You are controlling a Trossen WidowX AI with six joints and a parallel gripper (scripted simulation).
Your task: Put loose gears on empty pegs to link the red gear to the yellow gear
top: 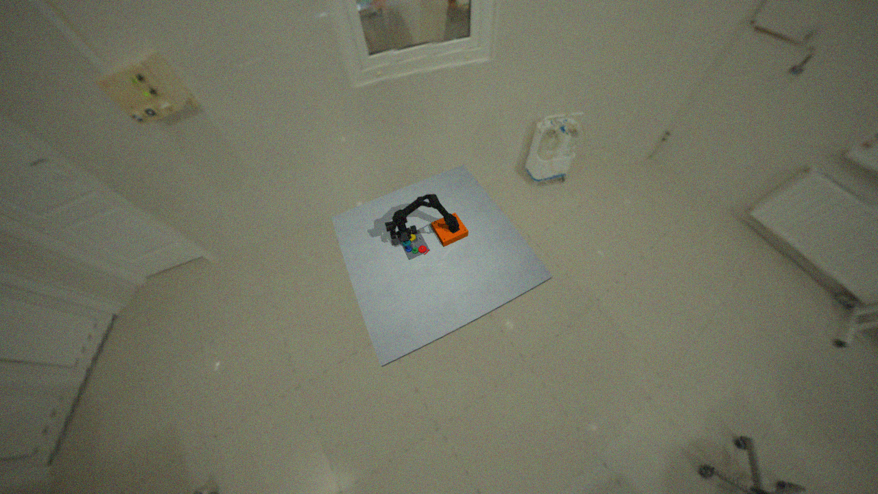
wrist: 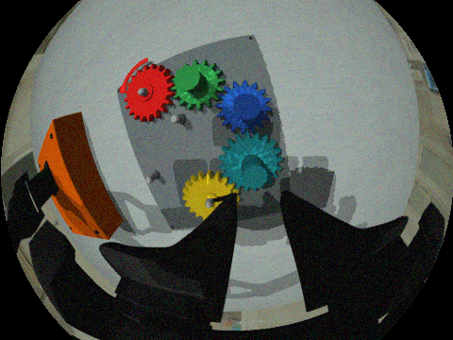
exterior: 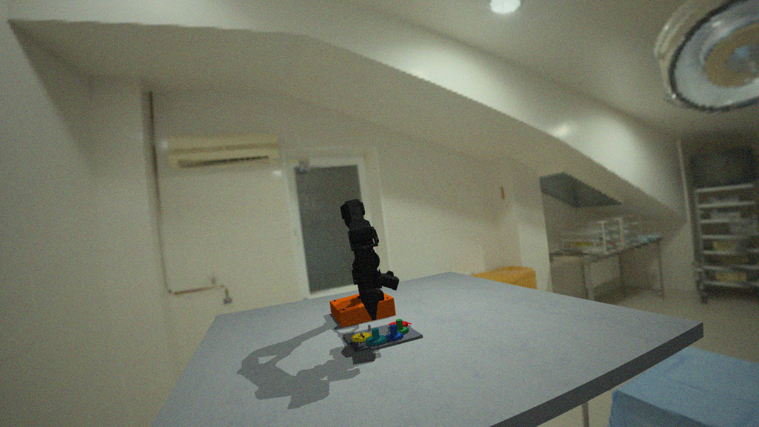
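Right now my gripper tip is 6 cm above the teal gear. The rest, counted from my gripper tip: blue gear: 6 cm below, 5 cm to the left, 1 cm ahead; yellow gear: 6 cm below, 6 cm behind, 3 cm to the right; green gear: 9 cm to the left, 6 cm below, 2 cm behind.
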